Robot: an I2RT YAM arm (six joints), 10 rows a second.
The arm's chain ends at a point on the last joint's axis. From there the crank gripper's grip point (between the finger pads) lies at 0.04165 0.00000 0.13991 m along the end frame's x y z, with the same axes.
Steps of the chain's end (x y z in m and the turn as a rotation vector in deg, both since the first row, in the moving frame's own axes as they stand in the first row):
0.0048, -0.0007, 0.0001, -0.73, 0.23, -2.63
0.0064, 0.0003, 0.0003, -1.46, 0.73, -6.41
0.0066, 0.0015, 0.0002, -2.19, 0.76, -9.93
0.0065, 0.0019, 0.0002, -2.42, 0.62, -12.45
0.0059, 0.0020, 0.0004, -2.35, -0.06, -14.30
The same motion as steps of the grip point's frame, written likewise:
0.0054, -0.0008, -0.0001, -0.73, 0.23, -2.63
0.0081, -0.0009, -0.0002, -1.46, 0.73, -6.41
0.0083, -0.0005, -0.0003, -2.19, 0.76, -9.93
0.0077, -0.0014, -0.0002, -2.42, 0.62, -12.45
0.0052, -0.0026, 0.0005, -2.35, -0.06, -14.30

